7 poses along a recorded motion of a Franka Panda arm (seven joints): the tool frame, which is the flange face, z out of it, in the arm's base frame.
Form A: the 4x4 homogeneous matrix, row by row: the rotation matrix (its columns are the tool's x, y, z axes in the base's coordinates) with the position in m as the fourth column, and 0 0 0 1 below. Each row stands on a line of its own.
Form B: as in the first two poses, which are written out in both.
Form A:
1:
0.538, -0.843, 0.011, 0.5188
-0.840, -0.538, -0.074, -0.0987
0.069, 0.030, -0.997, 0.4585
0, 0, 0, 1
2:
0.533, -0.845, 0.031, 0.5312
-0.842, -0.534, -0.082, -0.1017
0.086, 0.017, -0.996, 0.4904
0, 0, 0, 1
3:
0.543, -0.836, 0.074, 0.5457
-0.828, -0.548, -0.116, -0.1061
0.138, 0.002, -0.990, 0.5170
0, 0, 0, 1
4:
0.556, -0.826, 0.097, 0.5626
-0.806, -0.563, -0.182, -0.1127
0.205, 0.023, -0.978, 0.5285
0, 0, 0, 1
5:
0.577, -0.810, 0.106, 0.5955
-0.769, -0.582, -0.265, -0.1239
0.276, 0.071, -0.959, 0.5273
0, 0, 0, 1
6:
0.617, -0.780, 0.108, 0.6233
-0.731, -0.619, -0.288, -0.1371
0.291, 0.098, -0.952, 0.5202
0, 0, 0, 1
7:
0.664, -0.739, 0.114, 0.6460
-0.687, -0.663, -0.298, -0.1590
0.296, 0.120, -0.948, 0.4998
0, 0, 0, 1
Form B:
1: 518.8, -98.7, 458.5; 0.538, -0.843, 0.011; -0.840, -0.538, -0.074; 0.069, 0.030, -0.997
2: 531.2, -101.7, 490.4; 0.533, -0.845, 0.031; -0.842, -0.534, -0.082; 0.086, 0.017, -0.996
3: 545.7, -106.1, 517.0; 0.543, -0.836, 0.074; -0.828, -0.548, -0.116; 0.138, 0.002, -0.990
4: 562.6, -112.7, 528.5; 0.556, -0.826, 0.097; -0.806, -0.563, -0.182; 0.205, 0.023, -0.978
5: 595.5, -123.9, 527.3; 0.577, -0.810, 0.106; -0.769, -0.582, -0.265; 0.276, 0.071, -0.959
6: 623.3, -137.1, 520.2; 0.617, -0.780, 0.108; -0.731, -0.619, -0.288; 0.291, 0.098, -0.952
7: 646.0, -159.0, 499.8; 0.664, -0.739, 0.114; -0.687, -0.663, -0.298; 0.296, 0.120, -0.948
